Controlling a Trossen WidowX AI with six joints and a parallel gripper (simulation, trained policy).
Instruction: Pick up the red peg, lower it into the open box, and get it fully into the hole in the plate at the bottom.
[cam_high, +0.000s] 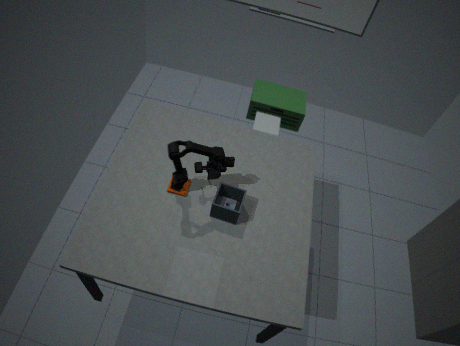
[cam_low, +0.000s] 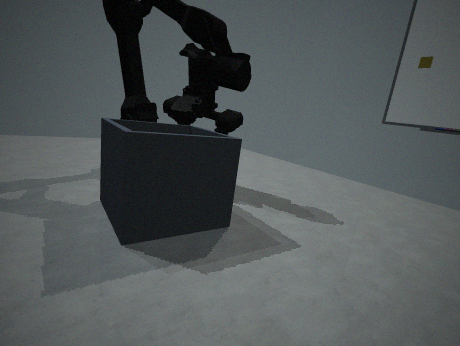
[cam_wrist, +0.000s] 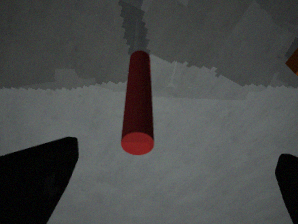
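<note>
Now: gripper tip 20 mm short of the red peg, 10 mm to the right of it and 40 mm above it. The rest, counted from my gripper tip: plate (180 mm ahead, 160 mm to the right, 40 mm below).
</note>
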